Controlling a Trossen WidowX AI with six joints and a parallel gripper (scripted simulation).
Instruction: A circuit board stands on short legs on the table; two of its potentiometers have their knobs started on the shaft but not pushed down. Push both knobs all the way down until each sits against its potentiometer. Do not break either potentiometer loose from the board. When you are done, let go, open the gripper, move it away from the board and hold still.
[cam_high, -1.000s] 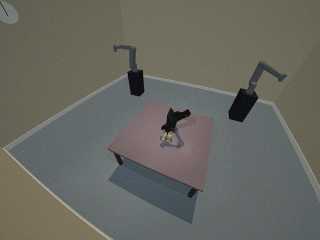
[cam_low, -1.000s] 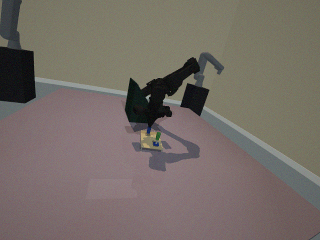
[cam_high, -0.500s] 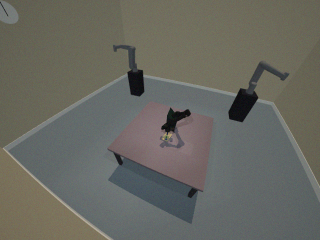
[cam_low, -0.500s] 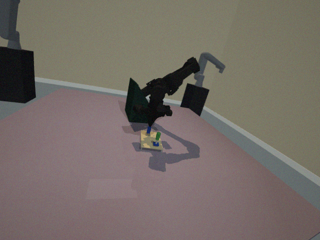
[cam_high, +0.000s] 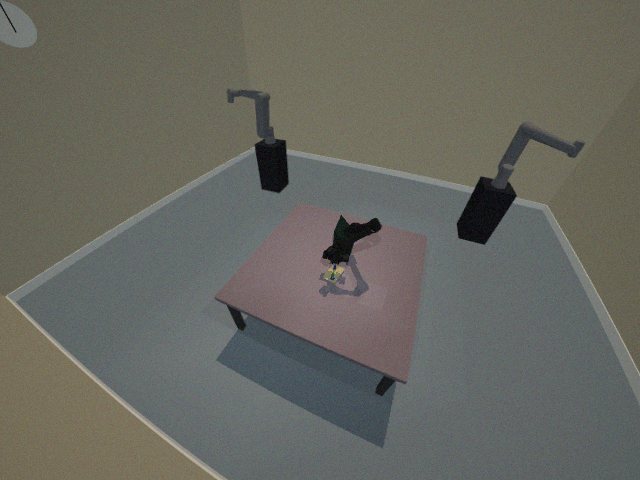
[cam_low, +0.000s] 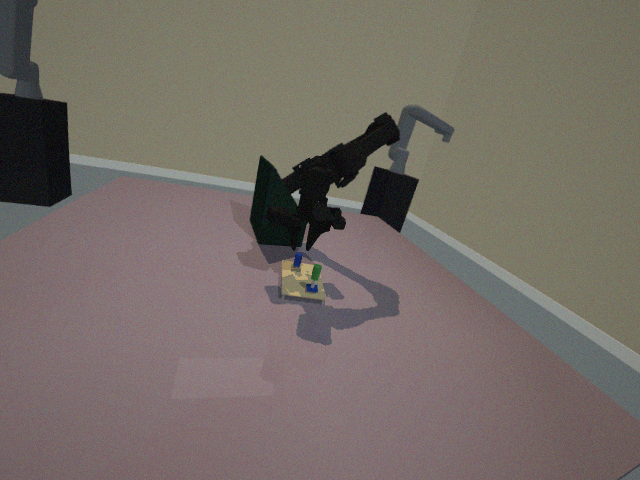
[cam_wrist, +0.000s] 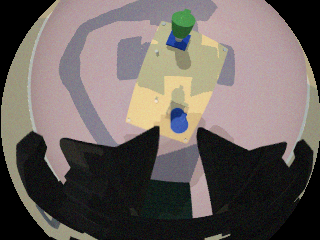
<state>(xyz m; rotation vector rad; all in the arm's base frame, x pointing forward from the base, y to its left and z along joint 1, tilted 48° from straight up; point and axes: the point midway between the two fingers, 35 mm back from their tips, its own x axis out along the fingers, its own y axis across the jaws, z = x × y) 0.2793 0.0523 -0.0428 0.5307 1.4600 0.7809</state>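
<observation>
Right now the blue knob is 20 mm below my gripper tip.
</observation>
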